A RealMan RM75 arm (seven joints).
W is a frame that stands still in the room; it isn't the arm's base.
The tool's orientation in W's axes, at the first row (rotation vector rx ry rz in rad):
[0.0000, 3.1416, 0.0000]
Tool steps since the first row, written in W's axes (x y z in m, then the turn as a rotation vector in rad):
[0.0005, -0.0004, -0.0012, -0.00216, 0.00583, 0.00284]
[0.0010, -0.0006, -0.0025, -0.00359, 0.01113, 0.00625]
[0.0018, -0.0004, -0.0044, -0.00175, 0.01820, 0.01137]
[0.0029, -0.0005, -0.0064, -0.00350, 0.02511, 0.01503]
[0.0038, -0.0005, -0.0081, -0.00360, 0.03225, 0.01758]
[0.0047, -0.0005, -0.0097, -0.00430, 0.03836, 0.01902]
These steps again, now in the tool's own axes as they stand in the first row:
[-0.0005, -0.0004, 0.0012, 0.00216, 0.00583, -0.00284]
[-0.0010, -0.0006, 0.0025, 0.00359, 0.01113, -0.00625]
[-0.0018, -0.0004, 0.0044, 0.00175, 0.01820, -0.01137]
[-0.0029, -0.0005, 0.0064, 0.00350, 0.02511, -0.01503]
[-0.0038, -0.0005, 0.0081, 0.00360, 0.03225, -0.01758]
[-0.0047, -0.0005, 0.0097, 0.00430, 0.03836, -0.01902]

